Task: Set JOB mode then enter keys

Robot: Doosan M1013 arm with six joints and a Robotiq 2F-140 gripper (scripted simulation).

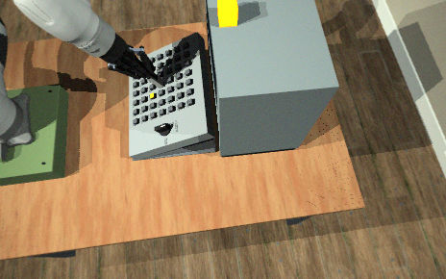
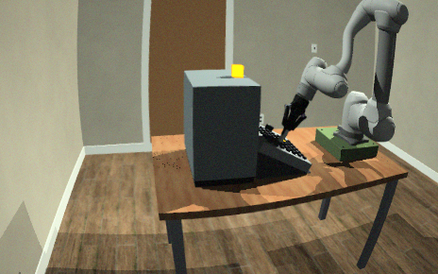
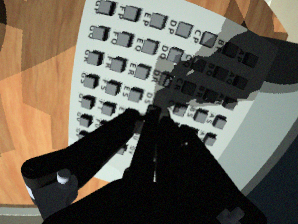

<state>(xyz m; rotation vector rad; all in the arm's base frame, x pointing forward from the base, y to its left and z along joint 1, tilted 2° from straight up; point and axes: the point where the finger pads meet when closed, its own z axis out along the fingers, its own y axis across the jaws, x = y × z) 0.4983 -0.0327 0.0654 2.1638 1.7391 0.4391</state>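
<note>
Now: hand 160 mm to the left of the black selector knob, 20 mm past it and 20 mm above it. From my hand the other things lie so: grey sloped keypad 60 mm to the right, 60 mm below, 30 mm ahead.
</note>
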